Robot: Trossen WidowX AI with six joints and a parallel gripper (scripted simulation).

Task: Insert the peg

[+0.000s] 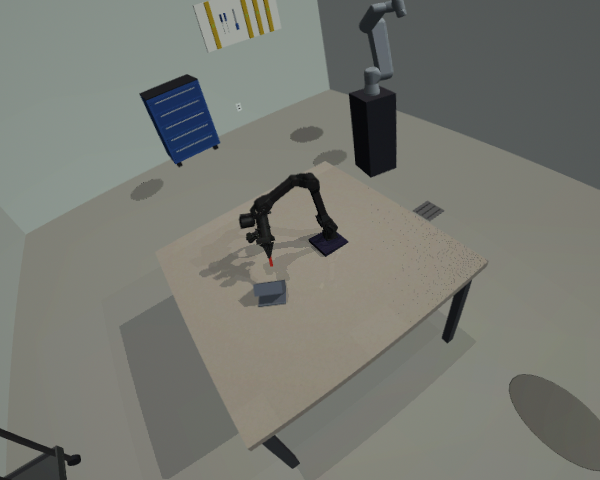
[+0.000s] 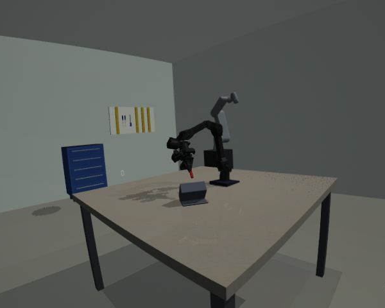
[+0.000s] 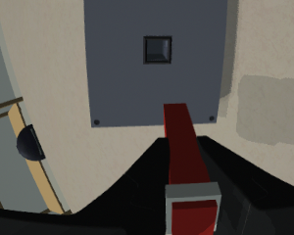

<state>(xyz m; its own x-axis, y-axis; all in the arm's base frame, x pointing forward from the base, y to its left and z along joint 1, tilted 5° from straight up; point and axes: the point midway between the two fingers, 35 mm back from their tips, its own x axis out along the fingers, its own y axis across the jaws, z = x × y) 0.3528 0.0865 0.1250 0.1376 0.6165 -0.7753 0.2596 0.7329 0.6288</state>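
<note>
My gripper tip is 10 cm above the grey sloped panel, 9 cm to the right of it and 5 cm short of it. From my gripper tip the other things lie so: red square peg 1 cm to the right, 1 cm behind, 1 cm above.
</note>
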